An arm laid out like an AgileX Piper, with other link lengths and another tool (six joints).
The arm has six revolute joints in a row. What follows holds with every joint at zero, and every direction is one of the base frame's.
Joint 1 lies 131.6 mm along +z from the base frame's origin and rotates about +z.
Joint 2 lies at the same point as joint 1 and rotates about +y.
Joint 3 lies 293.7 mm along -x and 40.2 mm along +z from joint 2 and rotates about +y.
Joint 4 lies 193.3 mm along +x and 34.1 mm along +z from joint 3 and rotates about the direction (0.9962, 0, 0.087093).
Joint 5 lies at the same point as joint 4 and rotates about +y.
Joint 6 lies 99.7 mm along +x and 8.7 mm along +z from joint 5 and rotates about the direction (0.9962, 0, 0.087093).
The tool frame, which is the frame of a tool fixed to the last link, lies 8.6 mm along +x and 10 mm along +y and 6.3 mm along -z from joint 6; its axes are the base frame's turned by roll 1.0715, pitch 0.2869 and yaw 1.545 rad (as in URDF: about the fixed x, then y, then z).
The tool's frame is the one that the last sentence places.
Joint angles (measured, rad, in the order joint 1, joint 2, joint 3, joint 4, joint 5, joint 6), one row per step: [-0.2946, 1.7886, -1.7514, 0.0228, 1.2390, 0.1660]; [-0.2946, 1.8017, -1.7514, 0.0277, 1.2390, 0.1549]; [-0.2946, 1.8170, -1.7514, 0.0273, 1.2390, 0.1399]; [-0.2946, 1.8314, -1.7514, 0.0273, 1.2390, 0.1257]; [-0.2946, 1.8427, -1.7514, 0.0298, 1.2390, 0.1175]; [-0.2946, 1.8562, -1.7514, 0.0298, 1.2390, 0.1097]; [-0.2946, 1.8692, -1.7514, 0.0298, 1.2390, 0.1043]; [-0.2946, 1.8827, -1.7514, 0.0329, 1.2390, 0.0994]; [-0.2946, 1.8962, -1.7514, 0.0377, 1.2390, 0.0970]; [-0.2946, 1.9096, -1.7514, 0.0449, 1.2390, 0.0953]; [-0.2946, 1.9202, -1.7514, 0.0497, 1.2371, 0.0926]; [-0.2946, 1.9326, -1.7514, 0.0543, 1.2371, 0.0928]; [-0.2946, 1.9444, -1.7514, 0.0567, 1.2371, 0.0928]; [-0.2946, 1.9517, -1.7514, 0.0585, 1.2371, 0.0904]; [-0.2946, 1.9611, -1.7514, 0.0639, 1.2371, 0.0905]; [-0.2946, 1.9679, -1.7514, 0.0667, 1.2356, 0.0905]
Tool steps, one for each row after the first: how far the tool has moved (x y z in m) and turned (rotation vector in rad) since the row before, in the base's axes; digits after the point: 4 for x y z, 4 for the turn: [0.0025, -0.0003, -0.0044, 0.0045, 0.0120, 0.0105]; [0.0027, -0.0009, -0.0052, -0.0011, 0.0159, 0.0140]; [0.0025, -0.0008, -0.0049, -0.0005, 0.0148, 0.0134]; [0.0020, -0.0004, -0.0039, 0.0030, 0.0107, 0.0077]; [0.0023, -0.0007, -0.0047, 0.0015, 0.0134, 0.0074]; [0.0021, -0.0007, -0.0045, 0.0022, 0.0128, 0.0051]; [0.0023, -0.0004, -0.0047, 0.0055, 0.0123, 0.0046]; [0.0023, -0.0002, -0.0047, 0.0078, 0.0116, 0.0021]; [0.0023, 0.0001, -0.0046, 0.0103, 0.0108, 0.0012]; [0.0019, -0.0001, -0.0037, 0.0064, 0.0070, 0.0022]; [0.0020, -0.0001, -0.0043, 0.0080, 0.0105, -0.0006]; [0.0018, -0.0003, -0.0042, 0.0057, 0.0106, -0.0002]; [0.0011, -0.0001, -0.0026, 0.0033, 0.0065, 0.0021]; [0.0015, 0.0001, -0.0033, 0.0079, 0.0074, -0.0007]; [0.0012, -0.0001, -0.0024, 0.0042, 0.0043, -0.0004]
